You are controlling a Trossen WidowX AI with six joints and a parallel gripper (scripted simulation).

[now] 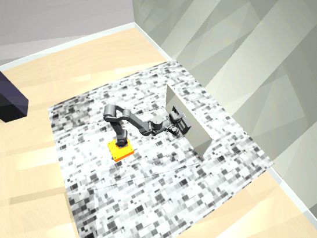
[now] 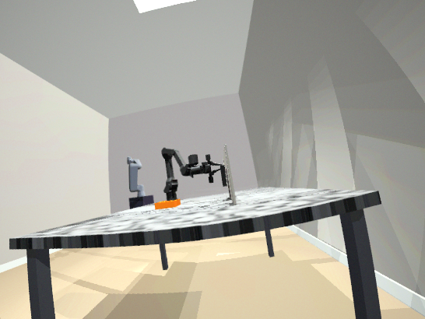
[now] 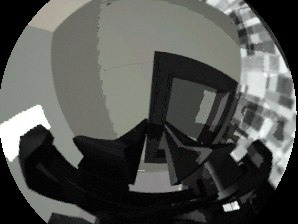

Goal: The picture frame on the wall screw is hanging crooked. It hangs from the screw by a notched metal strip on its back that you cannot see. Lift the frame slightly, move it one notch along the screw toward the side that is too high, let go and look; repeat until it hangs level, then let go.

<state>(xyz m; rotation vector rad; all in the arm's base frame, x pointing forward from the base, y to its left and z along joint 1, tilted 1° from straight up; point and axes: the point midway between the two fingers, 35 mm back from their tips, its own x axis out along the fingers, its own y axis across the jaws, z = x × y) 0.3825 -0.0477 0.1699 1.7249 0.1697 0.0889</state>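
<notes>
The picture frame is 10 mm to the left of my gripper tip and 50 mm below it. Round my gripper tip: wall panel 20 mm ahead, 70 mm below.
</notes>
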